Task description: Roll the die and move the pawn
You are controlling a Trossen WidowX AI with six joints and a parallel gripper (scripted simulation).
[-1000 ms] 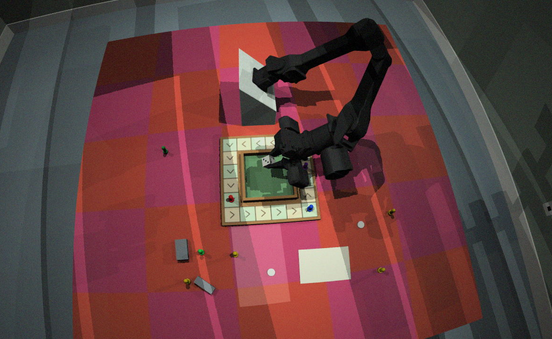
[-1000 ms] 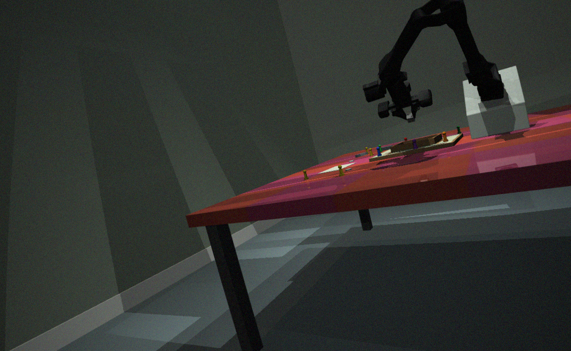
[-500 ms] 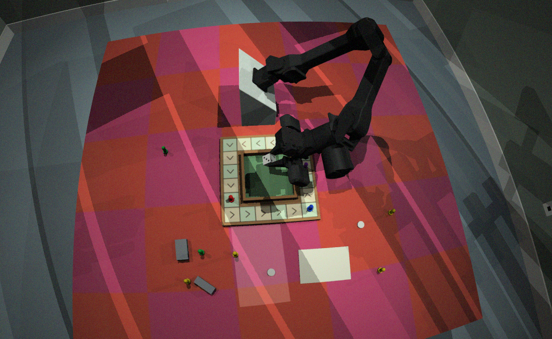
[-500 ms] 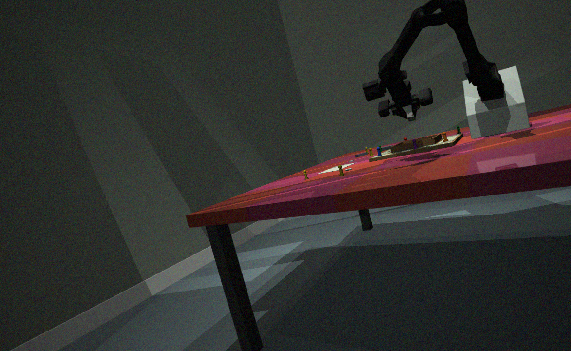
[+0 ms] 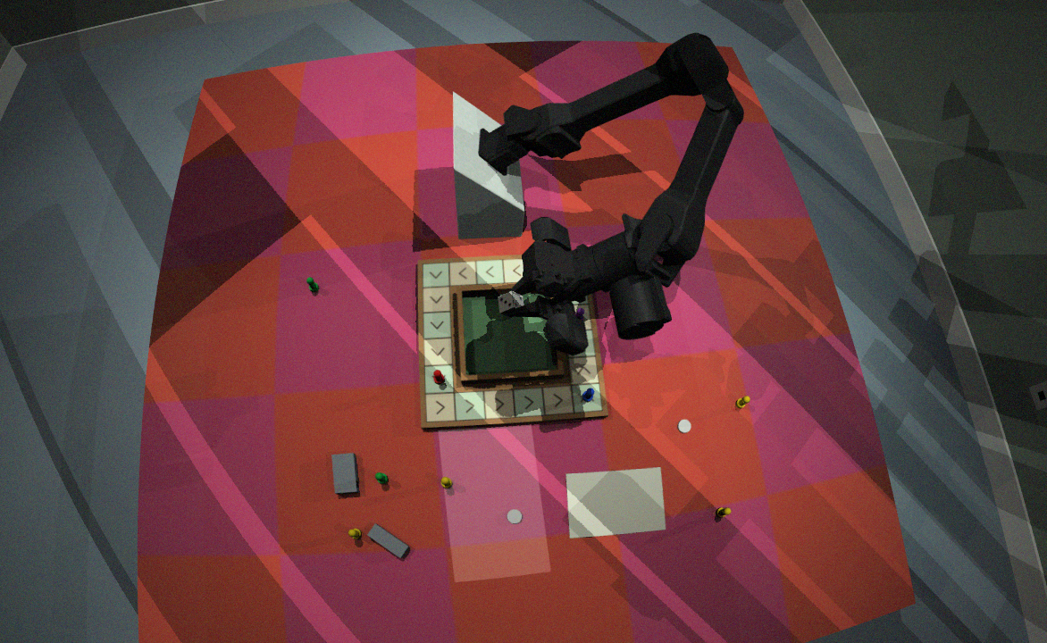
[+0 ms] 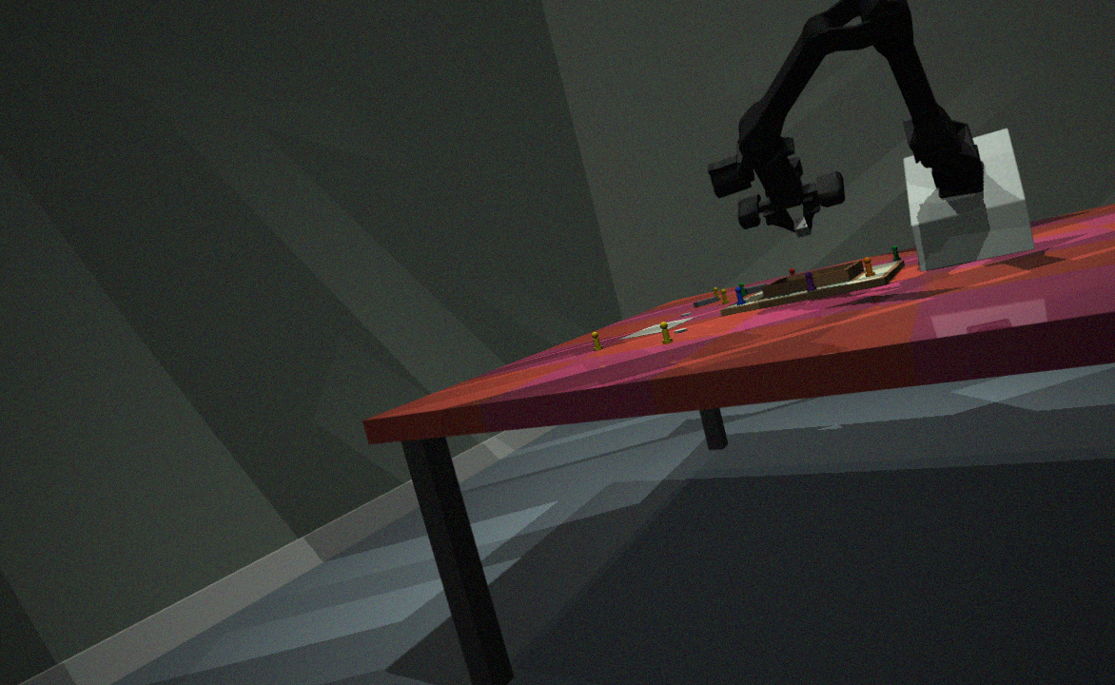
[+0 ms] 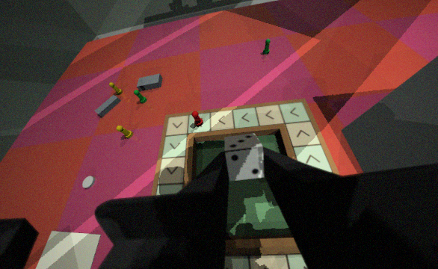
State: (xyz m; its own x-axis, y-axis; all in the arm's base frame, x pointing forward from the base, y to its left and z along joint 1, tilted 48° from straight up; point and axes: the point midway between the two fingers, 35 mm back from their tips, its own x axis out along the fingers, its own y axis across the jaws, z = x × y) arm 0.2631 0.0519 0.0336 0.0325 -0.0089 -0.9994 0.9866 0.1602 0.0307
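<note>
Right now my gripper tip is right at the grey-white die. The rest, counted from my gripper tip: purple pawn (3 cm behind, 11 cm to the left, 9 cm below); orange pawn (12 cm behind, 6 cm to the left, 9 cm below); green tray (12 cm below).
</note>
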